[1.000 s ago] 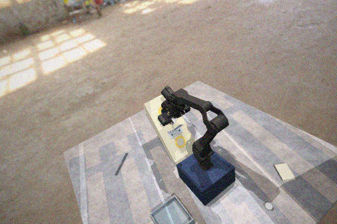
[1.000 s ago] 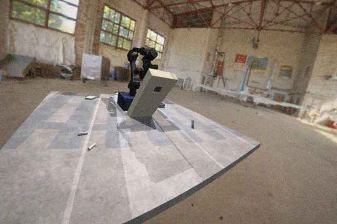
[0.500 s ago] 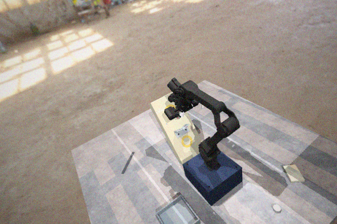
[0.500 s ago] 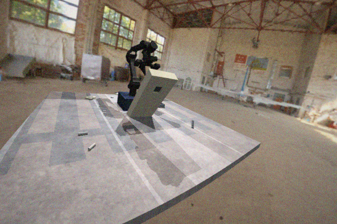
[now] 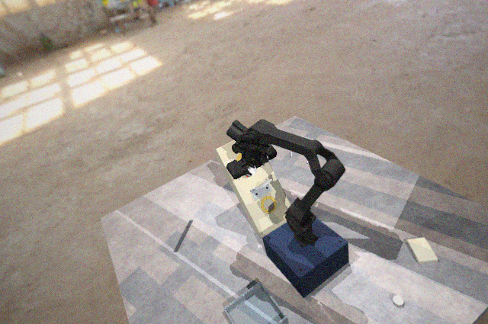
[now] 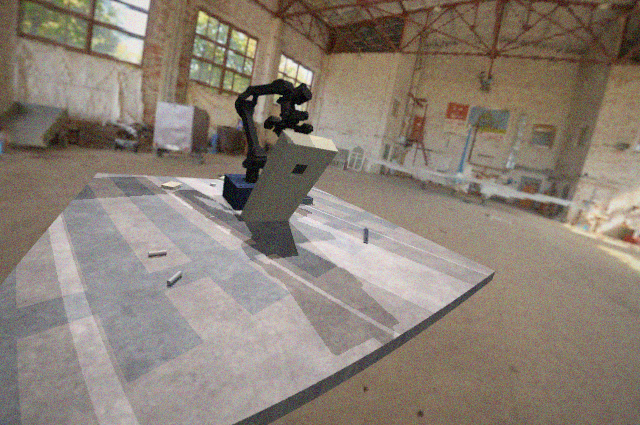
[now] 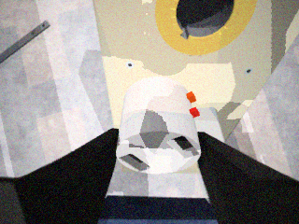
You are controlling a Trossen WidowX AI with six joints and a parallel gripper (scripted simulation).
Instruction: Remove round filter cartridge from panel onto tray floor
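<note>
Right now my gripper tip is 35 cm past the grey-blue tray, 18 cm to the right of it and 29 cm above it. Round my gripper tip: cream service panel 7 cm ahead, 2 cm to the right, 11 cm below; round white filter cartridge right at my gripper tip.
</note>
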